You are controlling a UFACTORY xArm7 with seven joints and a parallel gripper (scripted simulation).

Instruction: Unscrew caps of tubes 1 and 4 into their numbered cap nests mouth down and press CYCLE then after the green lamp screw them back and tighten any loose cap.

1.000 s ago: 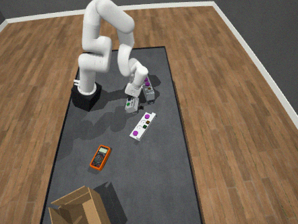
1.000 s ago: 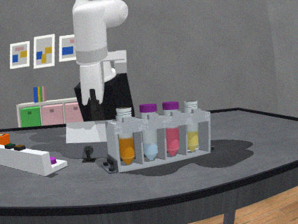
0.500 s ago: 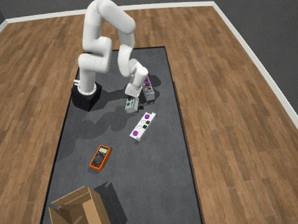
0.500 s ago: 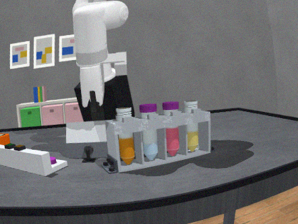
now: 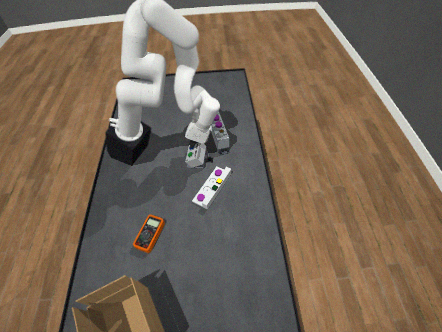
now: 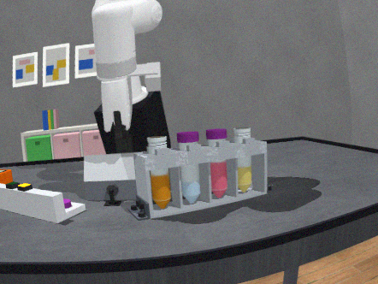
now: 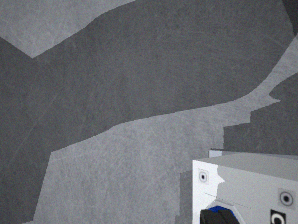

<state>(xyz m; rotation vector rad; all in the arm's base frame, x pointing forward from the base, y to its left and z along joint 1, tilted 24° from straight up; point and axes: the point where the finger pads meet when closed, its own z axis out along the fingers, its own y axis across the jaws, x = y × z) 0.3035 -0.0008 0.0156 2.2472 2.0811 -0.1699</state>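
Right now my hand is 10 mm past the blue key and 30 mm above it. From my hand the other things lie so: cardboard box (150 mm behind, 800 mm to the right, 10 mm below); green key (10 mm behind, 40 mm to the right, 30 mm below); key housing (10 mm ahead, 20 mm to the right, 40 mm below).
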